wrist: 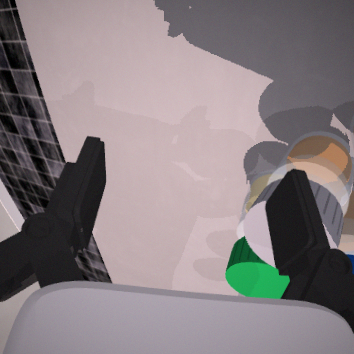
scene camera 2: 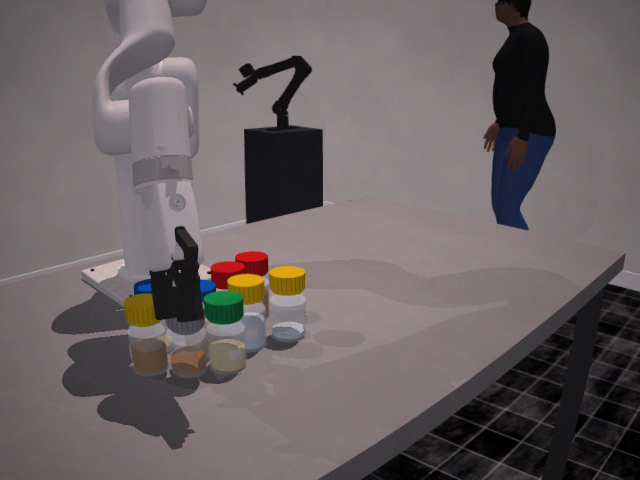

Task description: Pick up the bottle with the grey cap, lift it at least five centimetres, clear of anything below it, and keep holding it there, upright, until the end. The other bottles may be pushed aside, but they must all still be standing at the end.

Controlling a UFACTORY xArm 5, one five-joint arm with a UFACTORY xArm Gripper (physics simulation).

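Seen in the pictures: gripper, between the fingertips: [wrist: 193, 173] [scene camera 2: 178, 319]; arm's base, origin of its link: [scene camera 2: 147, 271].
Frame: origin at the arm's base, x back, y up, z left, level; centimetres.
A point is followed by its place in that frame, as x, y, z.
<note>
The grey-capped bottle [scene camera 2: 188, 339] @(-43.5, 4.9, -9.5) [wrist: 327, 202] @(-41.0, 7.8, -11.6) stands upright in the front row of the bottle group, with orange-brown contents. A yellow-capped bottle [scene camera 2: 143, 311] @(-38.8, 8.2, -13.9) stands on its left and a green-capped bottle [scene camera 2: 223, 308] @(-43.8, 8.3, -4.1) [wrist: 257, 278] @(-41.8, 8.7, -3.4) on its right in the scene view. My gripper [scene camera 2: 177, 316] @(-48.1, 10.1, -12.3) [wrist: 193, 173] @(-48.1, 10.1, -12.3) is wide open and empty, pointing down at cap height. In the wrist view its right finger overlaps the grey cap and hides part of it; the left finger is over bare table. Whether the right finger touches the cap cannot be told.
Behind the front row stand two more yellow-capped bottles [scene camera 2: 246, 290] @(-39.4, 8.1, 1.9) [scene camera 2: 287, 281] @(-39.6, 8.2, 8.6), two red-capped bottles [scene camera 2: 227, 273] @(-32.4, 8.5, 2.4) [scene camera 2: 251, 263] @(-29.9, 8.4, 8.0) and two blue-capped bottles [scene camera 2: 206, 289] @(-37.2, 8.7, -3.5) [scene camera 2: 144, 287] @(-31.5, 8.7, -11.0), partly hidden. The table's edge [scene camera 2: 465, 392] @(-65.2, -3.7, 21.1) runs along the right. A person [scene camera 2: 522, 82] stands beyond the table.
</note>
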